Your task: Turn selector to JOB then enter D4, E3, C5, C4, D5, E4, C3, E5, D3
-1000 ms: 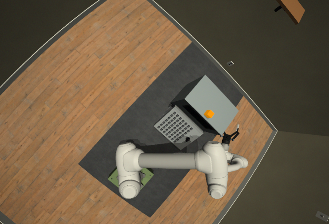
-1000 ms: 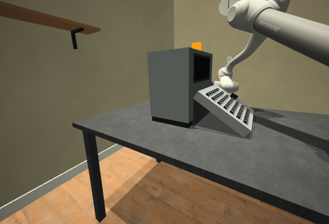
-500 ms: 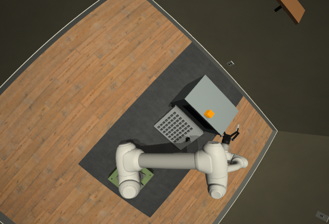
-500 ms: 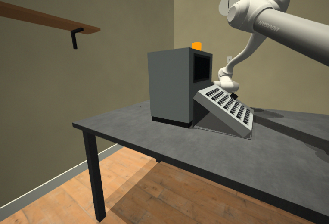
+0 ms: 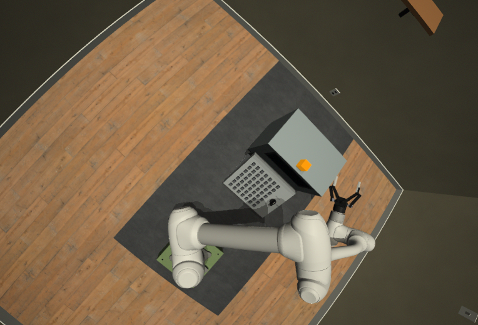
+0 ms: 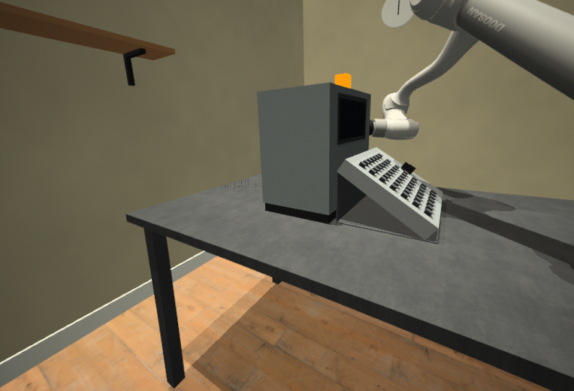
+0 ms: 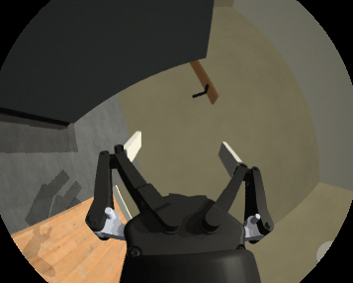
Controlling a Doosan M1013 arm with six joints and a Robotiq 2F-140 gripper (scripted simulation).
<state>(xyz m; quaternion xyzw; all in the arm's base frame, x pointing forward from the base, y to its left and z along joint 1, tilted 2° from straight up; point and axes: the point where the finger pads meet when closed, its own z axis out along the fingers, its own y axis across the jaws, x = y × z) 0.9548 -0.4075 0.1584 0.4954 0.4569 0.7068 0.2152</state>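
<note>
Now: hand 42 cm past the key E4, 40 cm to the right of it and 18 cm above it. The rest, counted from my hand: keypad 37 cm behind, 35 cm to the left, 20 cm below; then black selector knob 39 cm behind, 24 cm to the left, 15 cm below.
</note>
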